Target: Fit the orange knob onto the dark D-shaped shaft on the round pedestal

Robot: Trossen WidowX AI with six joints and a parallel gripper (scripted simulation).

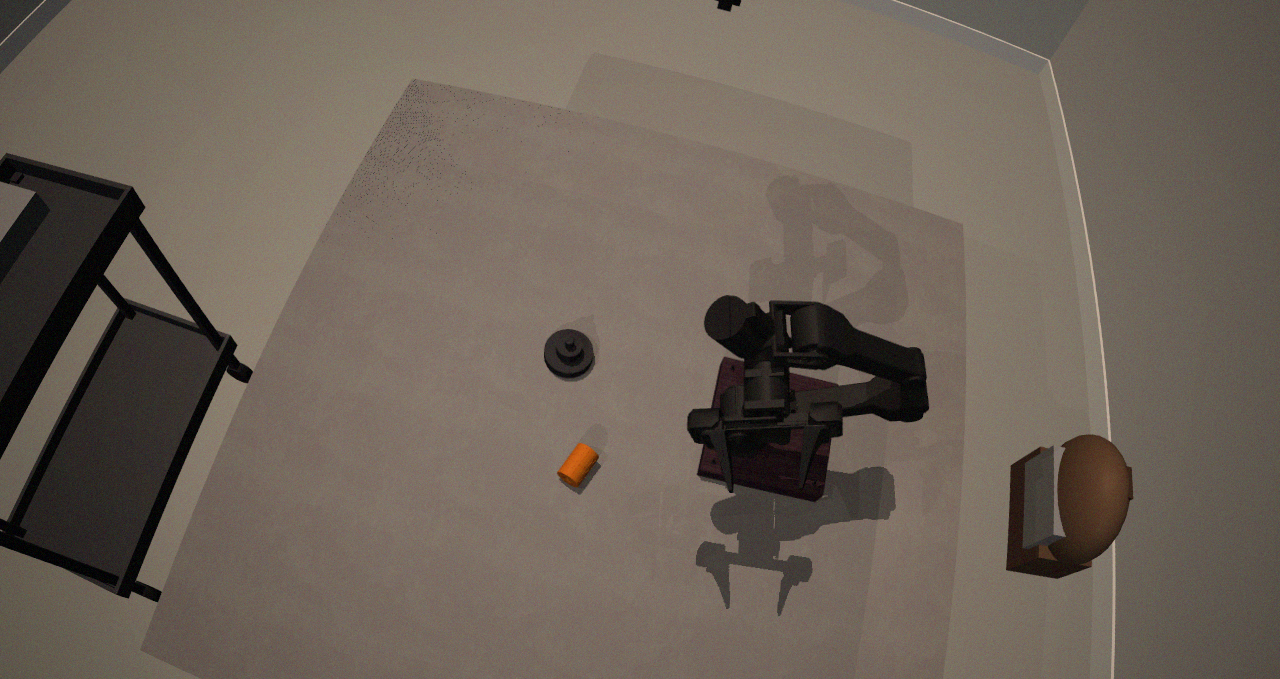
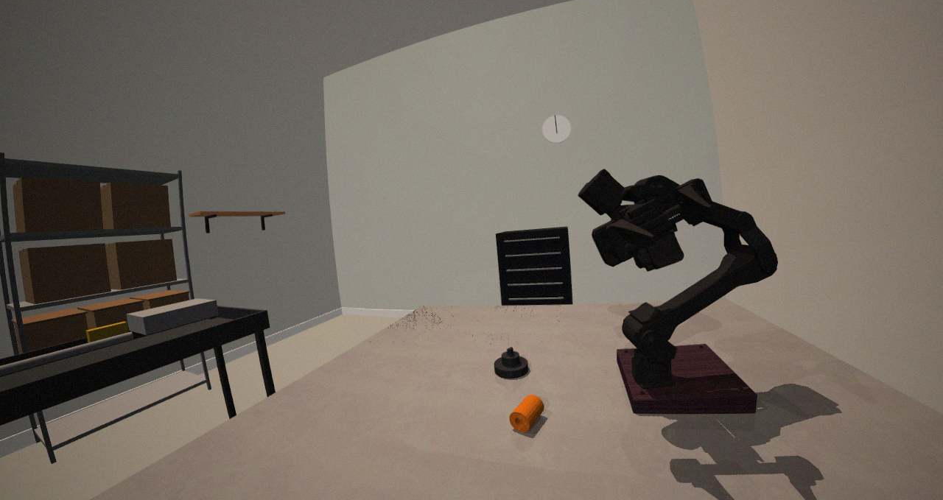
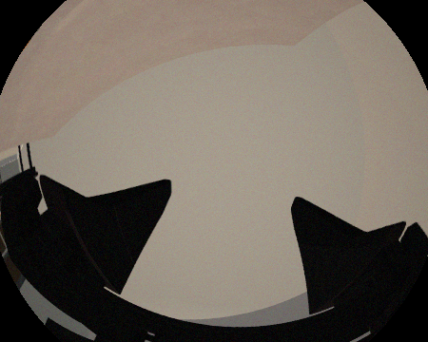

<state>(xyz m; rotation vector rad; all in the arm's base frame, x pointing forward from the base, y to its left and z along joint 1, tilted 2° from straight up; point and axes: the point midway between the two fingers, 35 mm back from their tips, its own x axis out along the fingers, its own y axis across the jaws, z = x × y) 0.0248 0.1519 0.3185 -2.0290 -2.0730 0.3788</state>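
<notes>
My gripper tip is 220 mm short of the orange knob, 110 mm to the left of it and 330 mm above it. Also, from my gripper tip: dark pedestal: 260 mm ahead, 310 mm to the right, 320 mm below.
</notes>
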